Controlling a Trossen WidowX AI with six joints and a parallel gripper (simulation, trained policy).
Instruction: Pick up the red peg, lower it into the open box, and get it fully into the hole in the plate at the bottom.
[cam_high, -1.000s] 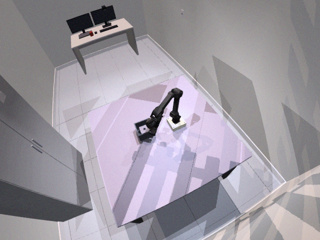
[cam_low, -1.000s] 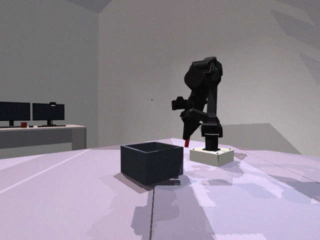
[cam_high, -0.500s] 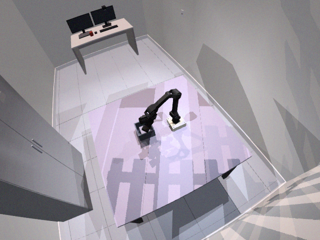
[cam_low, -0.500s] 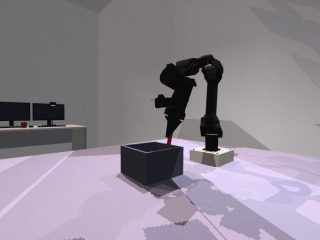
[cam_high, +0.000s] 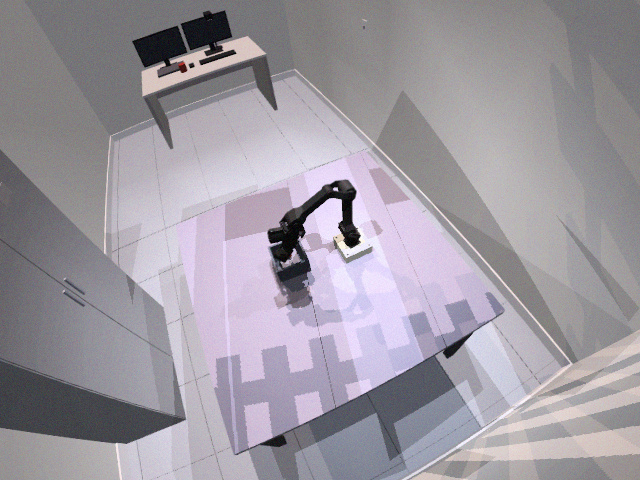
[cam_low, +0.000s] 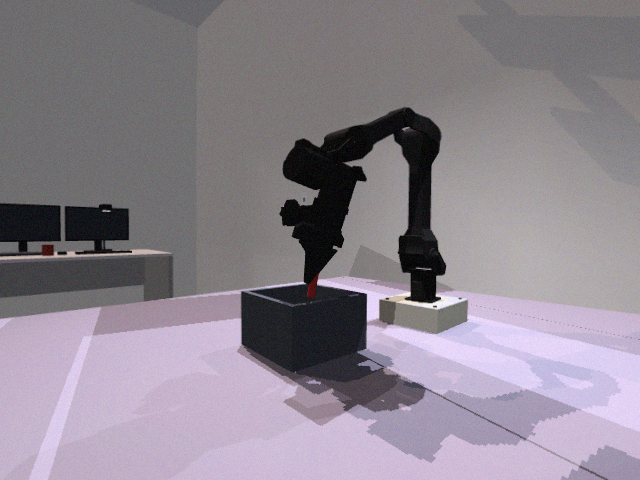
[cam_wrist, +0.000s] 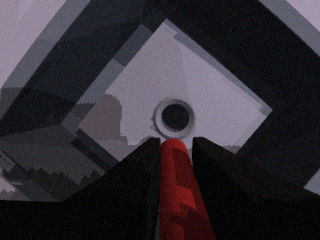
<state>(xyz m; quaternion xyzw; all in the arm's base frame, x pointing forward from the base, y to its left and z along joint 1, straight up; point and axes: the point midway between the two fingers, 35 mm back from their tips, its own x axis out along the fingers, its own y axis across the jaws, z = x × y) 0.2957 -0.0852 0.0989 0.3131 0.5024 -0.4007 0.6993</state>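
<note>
Right now the plate is 7 cm below my gripper tip and 1 cm to the right of it. Also, from my gripper tip: red peg (1 cm to the left, 1 cm behind, 1 cm above); then dark box (9 cm below, 1 cm to the right).
</note>
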